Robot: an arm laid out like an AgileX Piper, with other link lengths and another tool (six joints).
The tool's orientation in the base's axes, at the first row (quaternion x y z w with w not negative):
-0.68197, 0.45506, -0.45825, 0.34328
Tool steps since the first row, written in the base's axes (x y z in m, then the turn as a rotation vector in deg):
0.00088, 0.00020, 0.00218, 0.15, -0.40, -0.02
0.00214, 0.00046, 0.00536, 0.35, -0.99, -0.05
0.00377, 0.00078, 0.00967, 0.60, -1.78, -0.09
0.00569, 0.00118, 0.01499, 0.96, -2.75, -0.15
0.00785, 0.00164, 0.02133, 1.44, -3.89, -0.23
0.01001, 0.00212, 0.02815, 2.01, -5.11, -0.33
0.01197, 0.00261, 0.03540, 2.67, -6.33, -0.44
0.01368, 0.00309, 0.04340, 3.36, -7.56, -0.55
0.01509, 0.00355, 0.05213, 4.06, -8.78, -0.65
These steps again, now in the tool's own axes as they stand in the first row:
0.00064, -0.00227, 0.00008, 0.39, 0.11, 0.13
0.00160, -0.00556, 0.00018, 0.97, 0.28, 0.29
0.00292, -0.00999, 0.00024, 1.74, 0.52, 0.50
0.00453, -0.01542, 0.00023, 2.68, 0.80, 0.81
0.00644, -0.02186, 0.00010, 3.81, 1.12, 1.23
0.00848, -0.02873, -0.00020, 5.01, 1.47, 1.74
0.01061, -0.03592, -0.00083, 6.23, 1.79, 2.33
0.01295, -0.04369, -0.00196, 7.46, 2.11, 2.95
0.01548, -0.05201, -0.00362, 8.68, 2.41, 3.58

